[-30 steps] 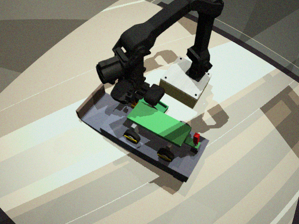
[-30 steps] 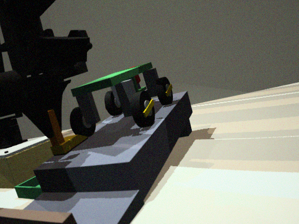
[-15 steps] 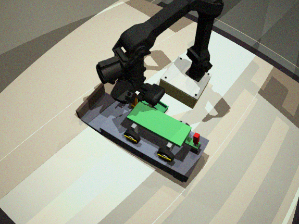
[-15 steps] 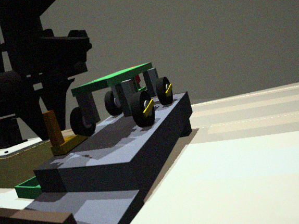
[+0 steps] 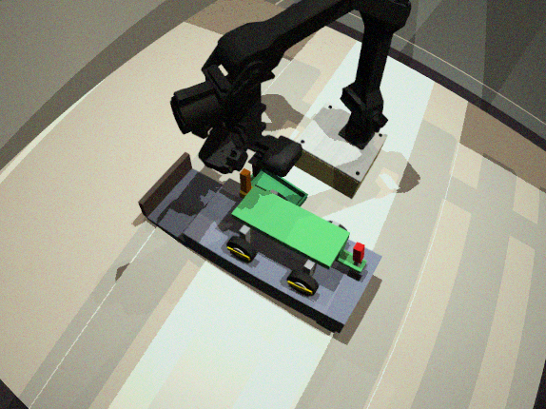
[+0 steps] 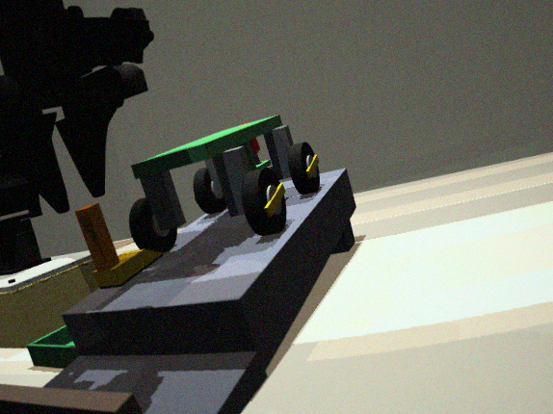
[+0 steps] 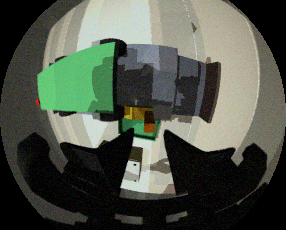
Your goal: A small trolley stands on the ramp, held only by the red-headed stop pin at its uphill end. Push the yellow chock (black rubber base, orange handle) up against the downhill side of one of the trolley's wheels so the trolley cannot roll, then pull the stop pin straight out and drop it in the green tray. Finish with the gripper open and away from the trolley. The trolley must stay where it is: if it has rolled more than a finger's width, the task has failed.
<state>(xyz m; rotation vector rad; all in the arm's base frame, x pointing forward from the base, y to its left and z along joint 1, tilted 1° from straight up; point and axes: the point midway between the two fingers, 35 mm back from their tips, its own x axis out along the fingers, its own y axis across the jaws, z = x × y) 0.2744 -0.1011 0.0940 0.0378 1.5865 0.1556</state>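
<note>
My gripper tip is 3 cm to the right of the yellow chock and 4 cm above it. Also, from my gripper tip: trolley 5 cm ahead, 14 cm to the left, 1 cm below; green tray 6 cm behind, 3 cm to the left, 14 cm below; ramp 5 cm ahead, 13 cm to the left, 8 cm below.
</note>
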